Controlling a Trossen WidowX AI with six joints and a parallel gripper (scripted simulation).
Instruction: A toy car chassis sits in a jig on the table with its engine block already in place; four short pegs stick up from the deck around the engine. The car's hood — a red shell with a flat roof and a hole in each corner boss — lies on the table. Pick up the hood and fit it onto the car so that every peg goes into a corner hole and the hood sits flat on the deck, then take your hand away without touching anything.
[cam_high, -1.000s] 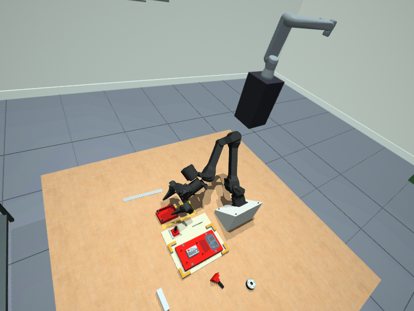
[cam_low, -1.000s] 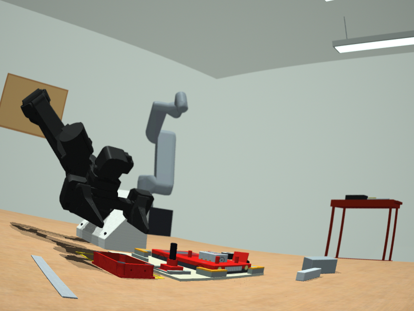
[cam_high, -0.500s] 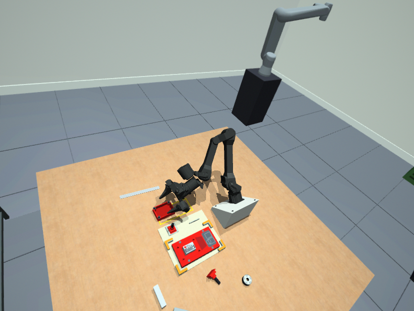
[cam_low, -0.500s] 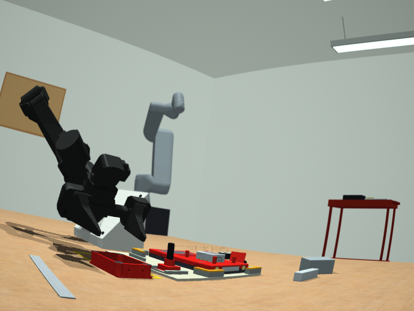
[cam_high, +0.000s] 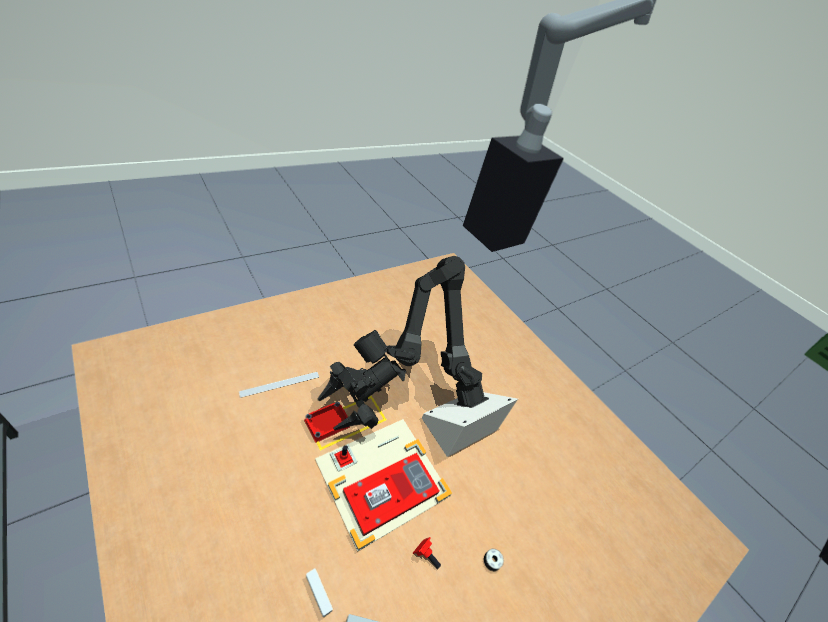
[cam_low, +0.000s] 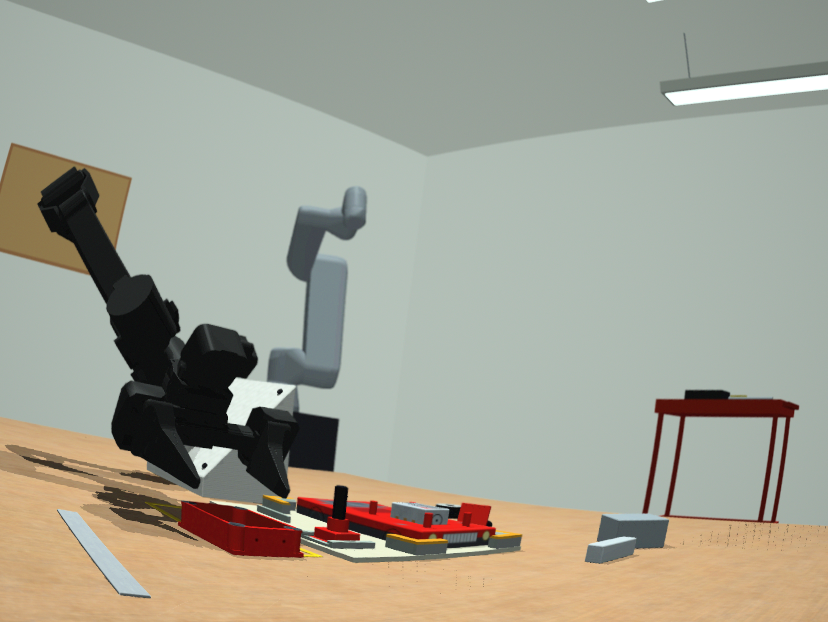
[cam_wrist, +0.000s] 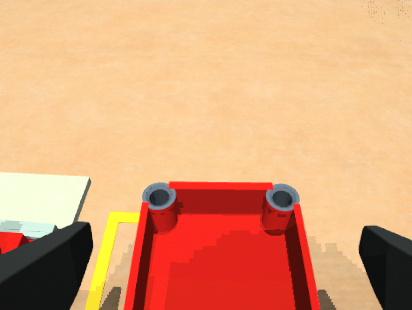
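The red hood lies 40 mm below my gripper tip and 10 mm behind it. Round my gripper tip: grey strip: 160 mm to the right, 50 mm below, 50 mm ahead; then grey engine block: 240 mm to the left, 20 mm below, 20 mm behind; then wheel: 470 mm to the left, 180 mm behind, 40 mm below.
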